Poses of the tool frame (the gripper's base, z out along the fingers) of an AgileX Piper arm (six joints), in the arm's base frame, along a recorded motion.
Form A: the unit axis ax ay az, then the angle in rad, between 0 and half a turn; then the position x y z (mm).
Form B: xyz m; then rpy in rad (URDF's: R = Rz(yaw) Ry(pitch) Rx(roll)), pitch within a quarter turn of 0, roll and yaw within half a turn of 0. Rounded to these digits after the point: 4 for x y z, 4 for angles.
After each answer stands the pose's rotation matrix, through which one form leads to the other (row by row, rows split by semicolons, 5 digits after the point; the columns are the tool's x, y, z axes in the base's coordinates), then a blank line. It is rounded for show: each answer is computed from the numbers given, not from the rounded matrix.
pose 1, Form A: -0.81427, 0.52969, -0.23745, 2.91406, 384.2, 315.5, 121.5
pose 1, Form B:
0.3842, 0.3155, 0.1215, -2.6775, -0.2653, -1.2165
0.33477 -0.79795 0.50120; -0.90508 -0.42031 -0.06463; 0.26223 -0.43199 -0.86291

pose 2, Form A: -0.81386, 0.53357, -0.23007, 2.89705, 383.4, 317.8, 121.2
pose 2, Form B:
0.3834, 0.3178, 0.1212, -2.6725, -0.2421, -1.2187
0.33478 -0.79988 0.49810; -0.91129 -0.40932 -0.04482; 0.23974 -0.43891 -0.86596

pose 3, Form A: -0.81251, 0.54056, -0.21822, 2.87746, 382.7, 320.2, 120.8
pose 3, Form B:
0.3827, 0.3202, 0.1208, -2.6705, -0.2089, -1.2244
0.33213 -0.80622 0.48959; -0.92016 -0.39104 -0.01971; 0.20734 -0.44396 -0.87173

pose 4, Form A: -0.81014, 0.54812, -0.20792, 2.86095, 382.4, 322.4, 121.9
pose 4, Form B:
0.3824, 0.3224, 0.1219, -2.6690, -0.1794, -1.2330
0.32611 -0.81315 0.48212; -0.92833 -0.37176 0.00091; 0.17849 -0.44786 -0.87611

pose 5, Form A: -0.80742, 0.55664, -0.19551, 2.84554, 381.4, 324.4, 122.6
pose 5, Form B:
0.3814, 0.3244, 0.1226, -2.6710, -0.1470, -1.2425
0.31900 -0.82229 0.47125; -0.93637 -0.35028 0.02264; 0.14645 -0.44849 -0.88171

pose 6, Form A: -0.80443, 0.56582, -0.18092, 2.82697, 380.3, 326.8, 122.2
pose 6, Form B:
0.3803, 0.3268, 0.1222, -2.6733, -0.1091, -1.2520
0.31155 -0.83200 0.45903; -0.94398 -0.32632 0.04923; 0.10884 -0.44865 -0.88706

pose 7, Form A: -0.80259, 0.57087, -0.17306, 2.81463, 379.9, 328.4, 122.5
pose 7, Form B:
0.3799, 0.3284, 0.1225, -2.6728, -0.0872, -1.2574
0.30716 -0.83650 0.45378; -0.94766 -0.31250 0.06541; 0.08709 -0.45012 -0.88871

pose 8, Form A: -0.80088, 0.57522, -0.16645, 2.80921, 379.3, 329.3, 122.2
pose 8, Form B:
0.3793, 0.3293, 0.1222, -2.6762, -0.0717, -1.2627
0.30245 -0.84184 0.44701; -0.95047 -0.30162 0.07507; 0.07163 -0.44758 -0.89137

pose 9, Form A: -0.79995, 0.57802, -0.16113, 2.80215, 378.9, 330.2, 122.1
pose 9, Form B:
0.3789, 0.3302, 0.1221, -2.6770, -0.0580, -1.2652
0.30040 -0.84475 0.44290; -0.95205 -0.29378 0.08539; 0.05798 -0.44731 -0.89250

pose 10, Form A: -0.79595, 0.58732, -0.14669, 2.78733, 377.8, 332.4, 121.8
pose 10, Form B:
0.3778, 0.3324, 0.1218, -2.6824, -0.0225, -1.2767
0.28983 -0.85504 0.43001; -0.95681 -0.26943 0.10916; 0.02252 -0.44307 -0.89620

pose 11, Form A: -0.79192, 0.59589, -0.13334, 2.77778, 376.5, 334.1, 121.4
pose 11, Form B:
0.3765, 0.3341, 0.1214, -2.6910, 0.0078, -1.2884
0.27868 -0.86546 0.41632; -0.96035 -0.24762 0.12809; -0.00776 -0.43551 -0.90015

